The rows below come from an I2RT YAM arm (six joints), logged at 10 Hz.
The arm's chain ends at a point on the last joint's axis. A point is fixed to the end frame.
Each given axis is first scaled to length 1.
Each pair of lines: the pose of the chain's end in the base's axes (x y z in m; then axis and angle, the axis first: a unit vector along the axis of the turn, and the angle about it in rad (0 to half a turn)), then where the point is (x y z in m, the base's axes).
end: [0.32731 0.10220 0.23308 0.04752 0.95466 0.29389 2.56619]
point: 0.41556 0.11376 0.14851
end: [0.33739 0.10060 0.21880 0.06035 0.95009 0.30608 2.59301]
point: 0.42327 0.11418 0.13211
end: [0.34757 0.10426 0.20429 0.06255 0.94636 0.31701 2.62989]
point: 0.43034 0.12110 0.11518
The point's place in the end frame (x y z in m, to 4 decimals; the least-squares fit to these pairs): -0.0291 -0.0429 0.1113
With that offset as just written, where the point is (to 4 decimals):
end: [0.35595 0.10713 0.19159 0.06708 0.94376 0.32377 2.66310]
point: 0.4357 0.1260 0.1002
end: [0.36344 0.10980 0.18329 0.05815 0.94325 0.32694 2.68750]
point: 0.4412 0.1310 0.0906
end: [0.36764 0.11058 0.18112 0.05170 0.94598 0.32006 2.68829]
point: 0.4453 0.1309 0.0882
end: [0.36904 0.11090 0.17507 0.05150 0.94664 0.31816 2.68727]
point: 0.4468 0.1308 0.0821
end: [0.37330 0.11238 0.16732 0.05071 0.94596 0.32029 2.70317]
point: 0.4496 0.1333 0.0734
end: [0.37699 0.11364 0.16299 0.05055 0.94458 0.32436 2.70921]
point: 0.4527 0.1357 0.0689
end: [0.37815 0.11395 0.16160 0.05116 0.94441 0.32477 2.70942]
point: 0.4539 0.1360 0.0675
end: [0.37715 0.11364 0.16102 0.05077 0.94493 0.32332 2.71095]
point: 0.4527 0.1355 0.0667
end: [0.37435 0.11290 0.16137 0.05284 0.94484 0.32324 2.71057]
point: 0.4499 0.1345 0.0670
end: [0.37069 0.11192 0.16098 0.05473 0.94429 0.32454 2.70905]
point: 0.4464 0.1336 0.0668
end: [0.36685 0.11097 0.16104 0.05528 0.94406 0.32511 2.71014]
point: 0.4424 0.1327 0.0668
